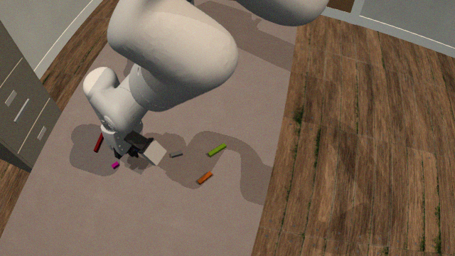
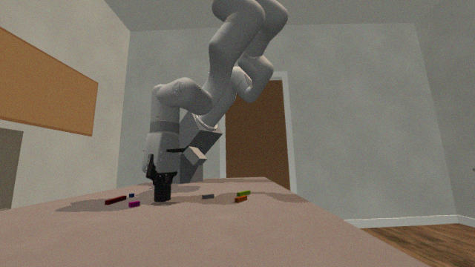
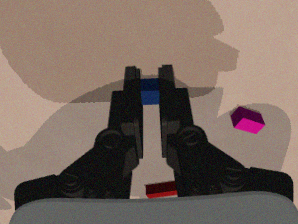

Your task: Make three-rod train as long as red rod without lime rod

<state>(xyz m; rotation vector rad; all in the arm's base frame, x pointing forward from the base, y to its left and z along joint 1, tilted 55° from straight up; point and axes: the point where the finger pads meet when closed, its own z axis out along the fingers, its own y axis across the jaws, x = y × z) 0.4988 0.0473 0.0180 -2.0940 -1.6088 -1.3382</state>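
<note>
My gripper is now 6 cm short of the magenta rod, 3 cm to the left of it and 2 cm above it. From my hand the other things lie so: grey rod: 5 cm behind, 11 cm to the left, 2 cm below; then orange rod: 2 cm behind, 20 cm to the left, 2 cm below; then red rod: 2 cm ahead, 12 cm to the right, 2 cm below.
</note>
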